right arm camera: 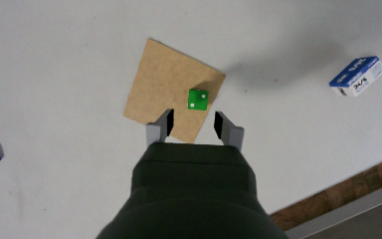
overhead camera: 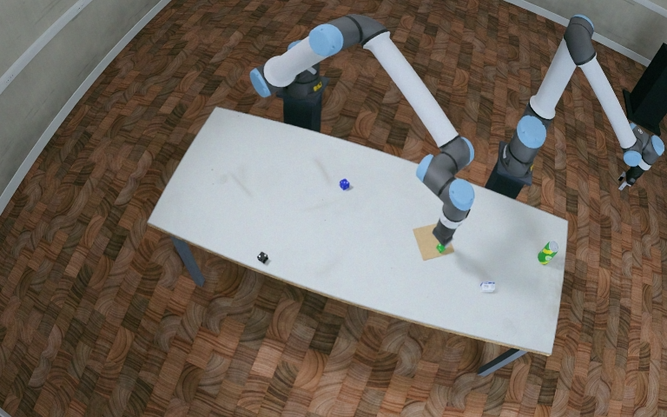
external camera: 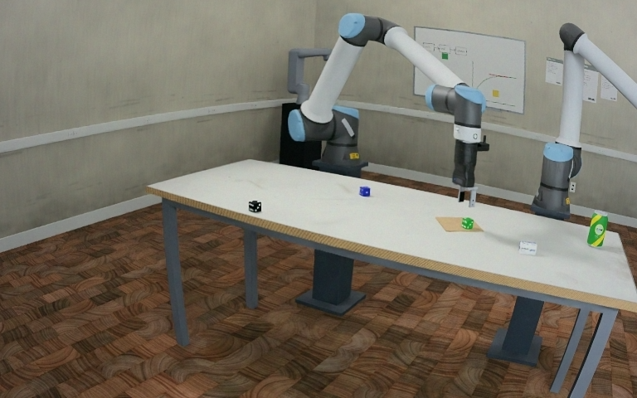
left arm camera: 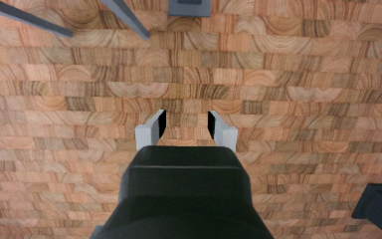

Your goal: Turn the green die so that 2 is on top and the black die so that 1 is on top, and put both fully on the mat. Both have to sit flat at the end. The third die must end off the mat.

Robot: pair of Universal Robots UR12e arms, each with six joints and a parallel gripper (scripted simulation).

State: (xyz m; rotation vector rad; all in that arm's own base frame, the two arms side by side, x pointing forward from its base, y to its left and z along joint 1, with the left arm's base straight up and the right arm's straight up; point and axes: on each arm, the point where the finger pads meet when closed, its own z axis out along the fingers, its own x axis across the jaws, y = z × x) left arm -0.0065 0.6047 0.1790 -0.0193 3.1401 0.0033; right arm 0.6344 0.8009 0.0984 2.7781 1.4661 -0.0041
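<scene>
Now: right hand 280 mm short of the black die, 600 mm to the left of it and 80 mm above it. The rest, counted from my right hand: small white box: 90 mm ahead, 260 mm to the left, 80 mm below; tan mat: 40 mm behind, 20 mm to the right, 100 mm below; green die: 10 mm behind, 10 mm to the left, 80 mm below.
</scene>
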